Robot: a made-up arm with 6 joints.
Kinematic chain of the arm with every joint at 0, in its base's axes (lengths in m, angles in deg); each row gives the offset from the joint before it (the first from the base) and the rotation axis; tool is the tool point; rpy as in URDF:
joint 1: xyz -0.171 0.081 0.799 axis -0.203 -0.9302 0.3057
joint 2: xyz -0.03 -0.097 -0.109 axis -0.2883 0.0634 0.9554
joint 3: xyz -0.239 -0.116 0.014 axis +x
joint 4: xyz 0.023 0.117 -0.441 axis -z
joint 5: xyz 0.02 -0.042 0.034 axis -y
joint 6: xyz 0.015 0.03 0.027 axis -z
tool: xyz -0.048 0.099 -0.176 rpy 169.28 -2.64 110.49
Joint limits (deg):
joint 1: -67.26..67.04
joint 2: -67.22..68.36
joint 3: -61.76..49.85
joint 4: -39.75..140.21
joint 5: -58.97..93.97
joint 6: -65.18..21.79
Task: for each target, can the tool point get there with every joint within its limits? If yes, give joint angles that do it. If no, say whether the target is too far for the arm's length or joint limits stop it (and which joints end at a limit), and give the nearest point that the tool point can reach.
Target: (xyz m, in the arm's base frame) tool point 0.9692 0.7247 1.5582
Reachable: no: too far | nearest point 0.1907 0.3888 0.8345 | short by 1.115 m
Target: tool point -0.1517 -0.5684 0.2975
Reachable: yes | joints -12.82 55.35 -43.94 -12.21 7.72 -38.15
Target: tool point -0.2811 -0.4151 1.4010
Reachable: no: joint limits stop it (at a limit: joint 1, joint 3, joint 4, joint 5, joint 6) | nearest point 0.0810 -0.3272 1.2260 | short by 0.412 m
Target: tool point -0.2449 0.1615 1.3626
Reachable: no: joint limits stop it (at a limit: joint 1, joint 3, joint 5, joint 6) | nearest point -0.4976 0.2536 1.1277 | short by 0.357 m
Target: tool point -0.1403 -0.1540 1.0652
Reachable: no: joint limits stop it (at a limit: joint 1, joint 3, joint 5, joint 6) | nearest point 0.1019 -0.2306 1.2209 | short by 0.298 m
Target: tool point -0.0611 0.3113 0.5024
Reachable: yes | joints -22.90 -50.53 39.68 123.66 -42.19 -13.56
